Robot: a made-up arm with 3 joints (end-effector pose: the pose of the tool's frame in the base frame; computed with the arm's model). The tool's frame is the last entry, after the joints. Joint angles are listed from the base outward.
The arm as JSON. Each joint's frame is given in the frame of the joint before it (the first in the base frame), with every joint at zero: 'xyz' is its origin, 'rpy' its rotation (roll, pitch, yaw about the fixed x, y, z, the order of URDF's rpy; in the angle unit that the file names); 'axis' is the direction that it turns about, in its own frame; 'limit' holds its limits. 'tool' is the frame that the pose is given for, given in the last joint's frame.
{
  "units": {
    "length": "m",
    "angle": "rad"
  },
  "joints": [
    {
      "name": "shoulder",
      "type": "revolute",
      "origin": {
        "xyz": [
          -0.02,
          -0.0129,
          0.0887
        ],
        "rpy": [
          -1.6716,
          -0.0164,
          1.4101
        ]
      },
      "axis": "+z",
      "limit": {
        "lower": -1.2,
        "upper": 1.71
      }
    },
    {
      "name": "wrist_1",
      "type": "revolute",
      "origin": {
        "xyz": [
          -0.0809,
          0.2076,
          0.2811
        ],
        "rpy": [
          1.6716,
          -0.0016,
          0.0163
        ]
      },
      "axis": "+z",
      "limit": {
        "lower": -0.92,
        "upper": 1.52
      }
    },
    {
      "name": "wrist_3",
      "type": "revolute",
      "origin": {
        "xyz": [
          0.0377,
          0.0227,
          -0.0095
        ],
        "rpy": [
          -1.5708,
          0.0,
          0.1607
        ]
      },
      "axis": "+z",
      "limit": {
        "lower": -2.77,
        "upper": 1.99
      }
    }
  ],
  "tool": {
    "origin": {
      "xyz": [
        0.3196,
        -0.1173,
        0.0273
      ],
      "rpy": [
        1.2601,
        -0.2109,
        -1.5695
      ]
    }
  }
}
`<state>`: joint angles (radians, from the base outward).
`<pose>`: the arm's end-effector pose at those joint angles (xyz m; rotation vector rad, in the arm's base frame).
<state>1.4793 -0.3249 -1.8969</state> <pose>-0.3595 0.0735 0.2992 0.8114 -2.0764 0.8244</pose>
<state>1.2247 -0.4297 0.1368</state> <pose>-0.2089 -0.0255 -0.2599 -0.4291 -0.6129 1.3788</pose>
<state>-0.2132 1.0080 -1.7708</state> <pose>-0.1924 -0.1670 0.0956 2.8685 -1.0206 -0.5378</pose>
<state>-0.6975 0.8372 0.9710</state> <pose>-0.5280 0.3662 -0.2280 0.7590 -1.6279 2.2071</pose>
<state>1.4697 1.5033 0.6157</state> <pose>-0.7197 -0.1866 0.1502 1.0570 0.9955 1.8419</pose>
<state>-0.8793 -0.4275 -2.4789</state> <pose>-0.3900 -0.0912 -0.2757 -0.8653 1.1657 1.5973</pose>
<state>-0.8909 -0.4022 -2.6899</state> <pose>-0.3803 -0.0445 -0.3348 -0.7671 0.9321 1.6293</pose>
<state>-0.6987 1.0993 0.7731</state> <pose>-0.5936 0.2814 -0.2289 1.0694 -1.7168 2.3935</pose>
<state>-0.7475 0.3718 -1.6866</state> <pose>-0.2727 -0.1741 -0.0078 -2.1261 1.4167 0.8810</pose>
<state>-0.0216 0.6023 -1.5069</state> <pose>-0.2922 -0.1205 0.1663 2.3841 -1.6047 -0.1754</pose>
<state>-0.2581 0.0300 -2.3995</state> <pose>-0.3089 -0.2898 -0.1145 -1.6705 1.5774 1.3382</pose>
